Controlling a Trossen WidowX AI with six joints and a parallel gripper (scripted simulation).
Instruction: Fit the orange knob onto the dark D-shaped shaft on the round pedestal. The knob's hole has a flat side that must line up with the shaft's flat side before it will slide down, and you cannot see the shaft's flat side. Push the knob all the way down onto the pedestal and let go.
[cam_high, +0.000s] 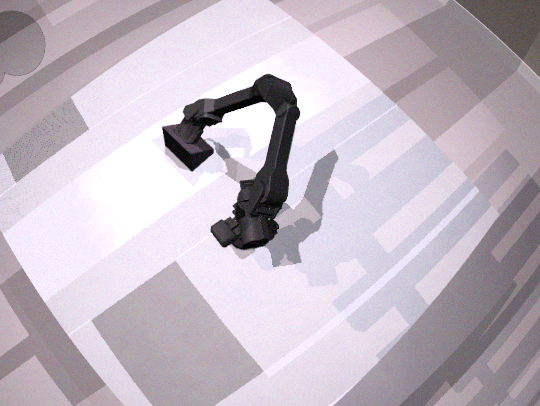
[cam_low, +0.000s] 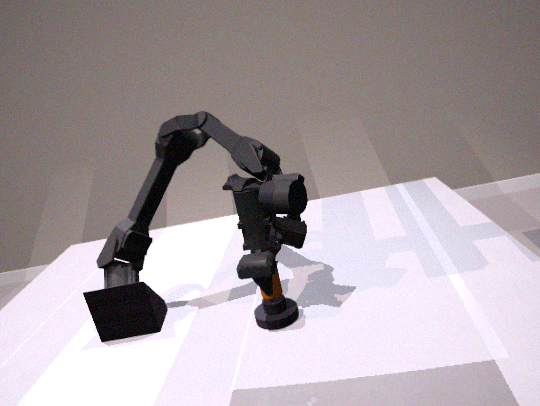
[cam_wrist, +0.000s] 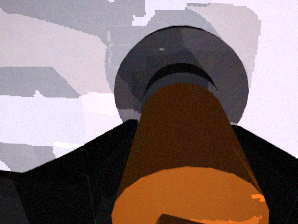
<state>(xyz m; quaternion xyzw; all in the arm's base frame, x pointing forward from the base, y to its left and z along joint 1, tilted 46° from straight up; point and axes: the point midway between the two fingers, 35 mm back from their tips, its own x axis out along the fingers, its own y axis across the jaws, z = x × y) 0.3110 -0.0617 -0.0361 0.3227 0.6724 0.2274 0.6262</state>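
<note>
My gripper tip is 3 cm above the dark round pedestal. From my gripper tip the other things lie so: orange knob 2 cm above.
</note>
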